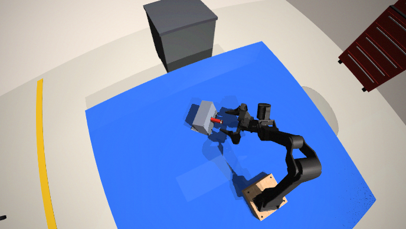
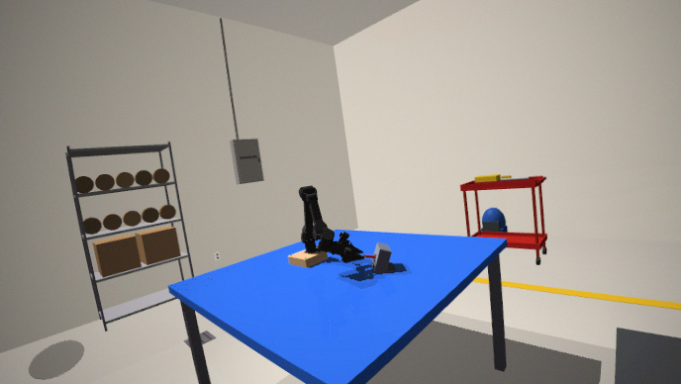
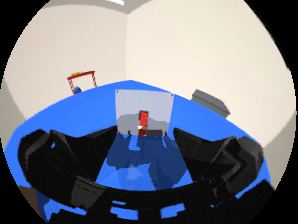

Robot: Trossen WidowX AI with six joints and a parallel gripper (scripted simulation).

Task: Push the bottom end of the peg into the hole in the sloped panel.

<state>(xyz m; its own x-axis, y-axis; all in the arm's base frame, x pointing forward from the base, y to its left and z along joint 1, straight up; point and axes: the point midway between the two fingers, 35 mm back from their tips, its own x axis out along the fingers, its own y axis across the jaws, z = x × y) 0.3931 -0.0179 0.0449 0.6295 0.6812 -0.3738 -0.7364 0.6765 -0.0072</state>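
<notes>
My gripper tip is 1 cm short of the red peg, 2 cm to the right of it and 1 cm above it. Round my gripper tip: grey panel 5 cm ahead, 6 cm to the left, 3 cm below.
</notes>
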